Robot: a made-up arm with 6 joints. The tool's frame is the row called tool.
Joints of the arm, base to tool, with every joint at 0 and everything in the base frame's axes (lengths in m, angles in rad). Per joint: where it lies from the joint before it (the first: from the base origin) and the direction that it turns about. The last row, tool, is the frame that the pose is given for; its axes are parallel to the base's.
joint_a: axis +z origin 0 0 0.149
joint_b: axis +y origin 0 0.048 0
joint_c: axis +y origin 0 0 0.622
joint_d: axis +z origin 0 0 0.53
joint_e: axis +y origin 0 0 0
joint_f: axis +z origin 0 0 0.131
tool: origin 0 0 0
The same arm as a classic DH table. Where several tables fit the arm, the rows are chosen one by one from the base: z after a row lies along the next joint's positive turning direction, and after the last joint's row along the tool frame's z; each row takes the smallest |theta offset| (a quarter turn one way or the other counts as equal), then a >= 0, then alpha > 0; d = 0 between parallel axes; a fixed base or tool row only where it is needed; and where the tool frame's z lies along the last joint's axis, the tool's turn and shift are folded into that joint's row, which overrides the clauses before.
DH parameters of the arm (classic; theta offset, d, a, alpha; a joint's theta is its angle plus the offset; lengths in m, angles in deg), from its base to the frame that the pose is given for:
joint_a: 0 0.149 0 -90
joint_b: -90 0 0.622 0
joint_c: 90 0.048 0 90
joint_d: 0 0.53 0 -90
joint_e: 0 0 0 90
joint_f: 0 0.131 0 0

